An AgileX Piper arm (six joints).
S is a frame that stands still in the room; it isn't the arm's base.
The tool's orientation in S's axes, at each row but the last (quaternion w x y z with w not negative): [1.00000, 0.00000, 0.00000, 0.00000]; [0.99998, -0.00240, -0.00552, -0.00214]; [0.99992, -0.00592, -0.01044, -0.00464]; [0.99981, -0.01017, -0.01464, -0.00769]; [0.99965, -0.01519, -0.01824, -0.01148]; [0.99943, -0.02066, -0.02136, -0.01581]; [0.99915, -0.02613, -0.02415, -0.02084]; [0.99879, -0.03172, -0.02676, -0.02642]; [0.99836, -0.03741, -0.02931, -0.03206]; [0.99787, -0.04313, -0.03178, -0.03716]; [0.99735, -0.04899, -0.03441, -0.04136]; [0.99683, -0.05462, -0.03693, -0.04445]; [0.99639, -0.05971, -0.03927, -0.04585]
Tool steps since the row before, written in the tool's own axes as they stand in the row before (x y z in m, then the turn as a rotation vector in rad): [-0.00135, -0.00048, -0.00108, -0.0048, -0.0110, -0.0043]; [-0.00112, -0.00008, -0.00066, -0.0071, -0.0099, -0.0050]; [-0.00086, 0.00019, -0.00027, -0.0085, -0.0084, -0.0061]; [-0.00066, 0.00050, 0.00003, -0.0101, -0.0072, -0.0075]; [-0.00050, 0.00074, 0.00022, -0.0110, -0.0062, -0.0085]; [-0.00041, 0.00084, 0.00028, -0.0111, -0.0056, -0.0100]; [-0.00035, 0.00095, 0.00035, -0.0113, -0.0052, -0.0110]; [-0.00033, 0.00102, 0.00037, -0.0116, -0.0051, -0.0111]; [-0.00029, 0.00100, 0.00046, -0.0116, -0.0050, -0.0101]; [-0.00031, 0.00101, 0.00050, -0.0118, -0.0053, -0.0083]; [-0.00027, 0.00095, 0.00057, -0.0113, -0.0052, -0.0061]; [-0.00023, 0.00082, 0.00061, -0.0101, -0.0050, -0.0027]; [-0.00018, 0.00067, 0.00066, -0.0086, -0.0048, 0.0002]
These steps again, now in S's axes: [-0.00135, -0.00048, -0.00108, -0.0048, -0.0110, -0.0043]; [-0.00111, -0.00008, -0.00067, -0.0071, -0.0099, -0.0050]; [-0.00085, 0.00019, -0.00029, -0.0084, -0.0084, -0.0062]; [-0.00065, 0.00051, 0.00000, -0.0100, -0.0072, -0.0076]; [-0.00049, 0.00076, 0.00018, -0.0108, -0.0062, -0.0087]; [-0.00039, 0.00086, 0.00023, -0.0108, -0.0057, -0.0102]; [-0.00033, 0.00098, 0.00028, -0.0110, -0.0053, -0.0113]; [-0.00029, 0.00106, 0.00029, -0.0113, -0.0052, -0.0114]; [-0.00025, 0.00105, 0.00037, -0.0113, -0.0050, -0.0104]; [-0.00026, 0.00107, 0.00039, -0.0117, -0.0052, -0.0086]; [-0.00022, 0.00102, 0.00046, -0.0113, -0.0049, -0.0064]; [-0.00019, 0.00090, 0.00050, -0.0103, -0.0044, -0.0029]; [-0.00016, 0.00076, 0.00056, -0.0090, -0.0040, 0.0000]
